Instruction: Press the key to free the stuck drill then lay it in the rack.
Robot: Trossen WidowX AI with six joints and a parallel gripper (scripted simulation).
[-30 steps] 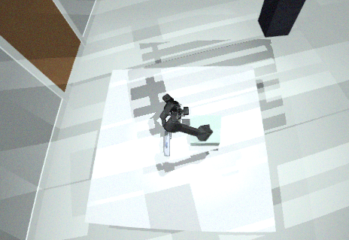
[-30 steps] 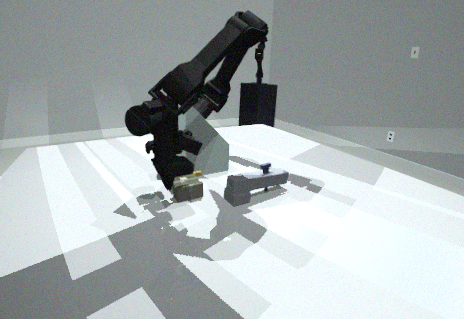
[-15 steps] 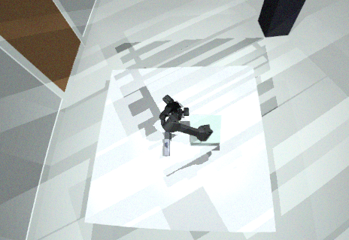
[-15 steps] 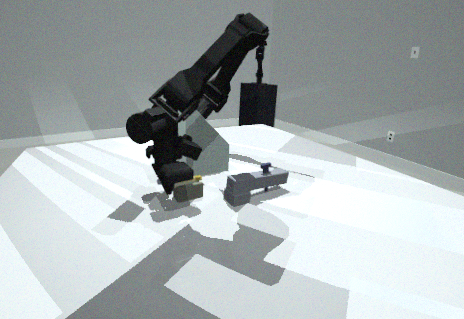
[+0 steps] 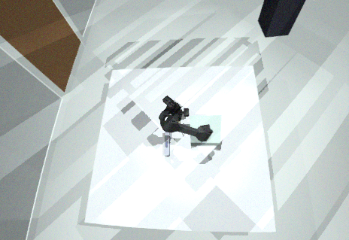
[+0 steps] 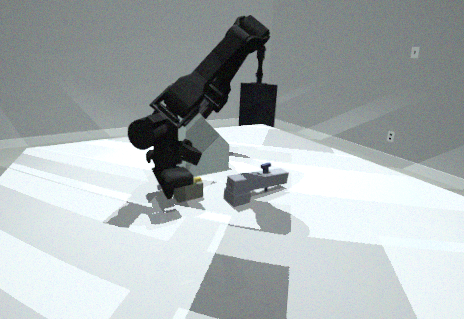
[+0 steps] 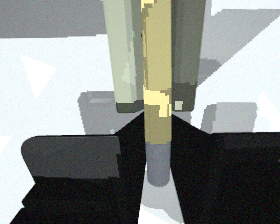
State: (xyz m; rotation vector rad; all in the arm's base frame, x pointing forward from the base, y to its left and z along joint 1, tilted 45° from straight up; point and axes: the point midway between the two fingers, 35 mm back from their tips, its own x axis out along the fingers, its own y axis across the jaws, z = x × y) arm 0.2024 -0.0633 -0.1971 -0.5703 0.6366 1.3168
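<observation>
Now: the drill 40 mm to the left of my gripper tip and 30 mm above it. The rest, counted from my gripper tip: small blue key 100 mm ahead, 240 mm to the left, 40 mm above; rack 50 mm to the left, 10 mm above; grey housing 90 mm ahead, 210 mm to the left, 20 mm above.
</observation>
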